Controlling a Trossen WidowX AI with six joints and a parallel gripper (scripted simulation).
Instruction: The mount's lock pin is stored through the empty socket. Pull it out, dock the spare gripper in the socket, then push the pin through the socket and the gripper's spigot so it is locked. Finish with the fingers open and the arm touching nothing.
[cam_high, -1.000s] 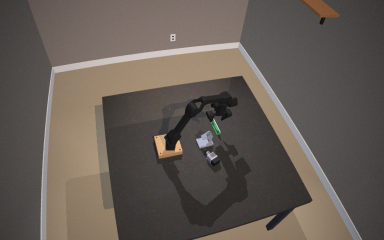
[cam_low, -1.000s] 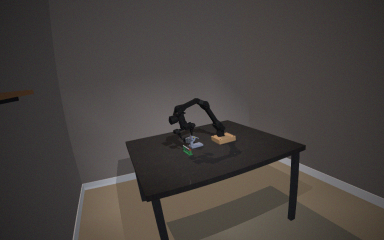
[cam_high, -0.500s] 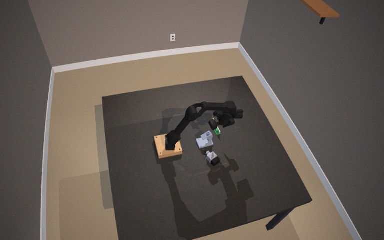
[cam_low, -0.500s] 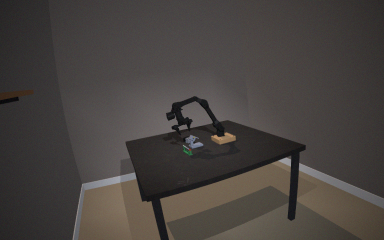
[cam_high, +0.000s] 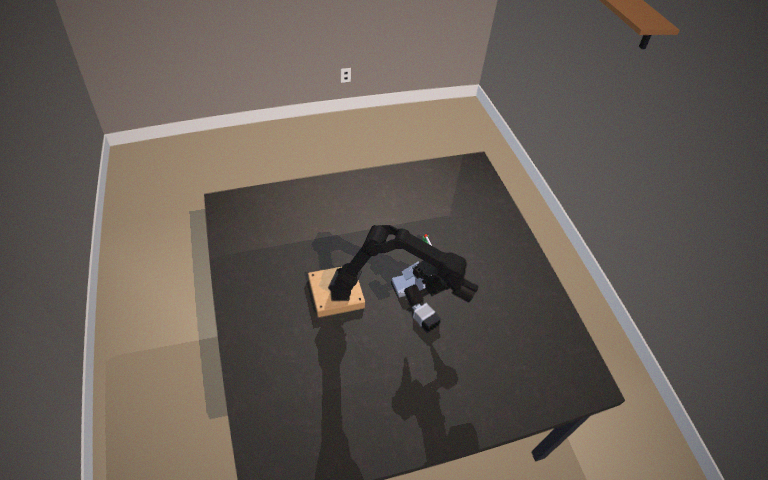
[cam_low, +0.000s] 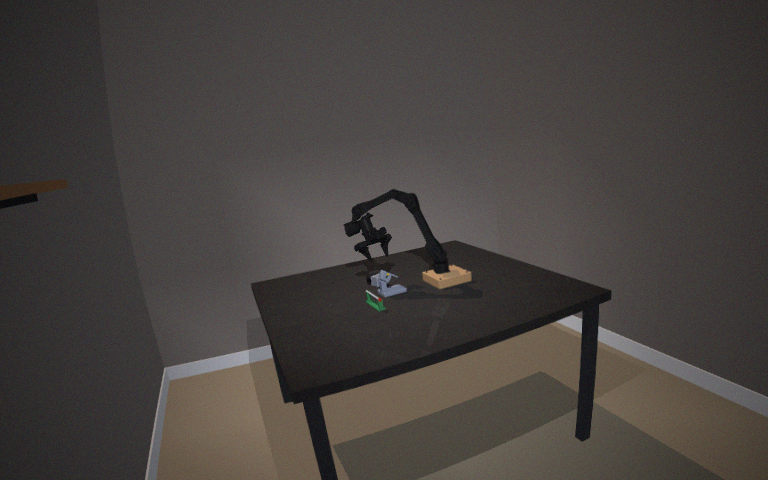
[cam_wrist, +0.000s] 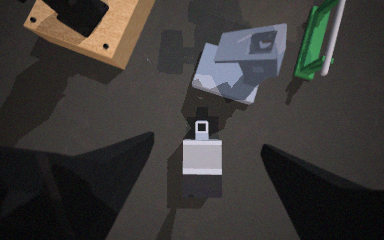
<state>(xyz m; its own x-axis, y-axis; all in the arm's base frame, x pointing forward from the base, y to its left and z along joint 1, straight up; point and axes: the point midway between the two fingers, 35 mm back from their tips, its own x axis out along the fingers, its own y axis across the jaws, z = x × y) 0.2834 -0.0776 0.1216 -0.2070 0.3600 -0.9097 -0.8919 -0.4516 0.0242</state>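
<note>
Right now my gripper tip is 11 cm above the spare gripper, 3 cm to the left of it and 2 cm short of it. From my gripper tip the other things lie so: green strip (26 cm to the left, 11 cm below, 8 cm ahead); grey mount (12 cm to the left, 8 cm below, 1 cm behind).
</note>
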